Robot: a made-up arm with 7 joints.
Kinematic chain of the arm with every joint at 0, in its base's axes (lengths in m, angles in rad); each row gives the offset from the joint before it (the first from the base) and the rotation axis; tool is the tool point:
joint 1: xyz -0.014 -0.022 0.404 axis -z
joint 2: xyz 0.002 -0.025 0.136 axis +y
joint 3: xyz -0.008 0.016 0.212 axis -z
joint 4: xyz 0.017 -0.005 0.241 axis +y
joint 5: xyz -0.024 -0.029 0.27 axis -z
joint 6: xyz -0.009 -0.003 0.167 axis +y
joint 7: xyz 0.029 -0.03 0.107 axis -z
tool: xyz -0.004 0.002 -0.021
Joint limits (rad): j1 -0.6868..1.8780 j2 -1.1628..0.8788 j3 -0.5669..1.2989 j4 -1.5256..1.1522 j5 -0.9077..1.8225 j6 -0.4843..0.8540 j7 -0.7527..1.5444
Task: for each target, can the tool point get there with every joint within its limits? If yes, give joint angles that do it. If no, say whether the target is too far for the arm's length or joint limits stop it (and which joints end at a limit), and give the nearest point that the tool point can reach.
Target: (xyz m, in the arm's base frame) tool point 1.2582 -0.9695 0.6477
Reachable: no: too far | nearest point 0.6955 -0.5504 0.7472 | short by 0.709 m
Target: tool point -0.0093 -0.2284 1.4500
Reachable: yes | joints 0.6612 0.4381 -0.3224 -0.5595 0.2965 -0.2732 0.3830
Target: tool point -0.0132 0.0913 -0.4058
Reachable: no: joint limits stop it (at a limit: joint 2, joint 4, joint 6, joint 7) | nearest point -0.0099 0.5576 0.2256 | short by 0.785 m
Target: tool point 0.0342 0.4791 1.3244
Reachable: yes | joints 1.4805 -0.3410 0.8018 -0.5050 0.1816 0.3841 0.9223
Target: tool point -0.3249 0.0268 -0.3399
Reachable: no: joint limits stop it (at a limit: joint 2, joint 4, joint 6, joint 7) | nearest point -0.5867 0.0679 0.2255 | short by 0.624 m
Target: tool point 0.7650 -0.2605 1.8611
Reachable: no: too far | nearest point 0.4820 -0.1739 1.3800 | short by 0.565 m
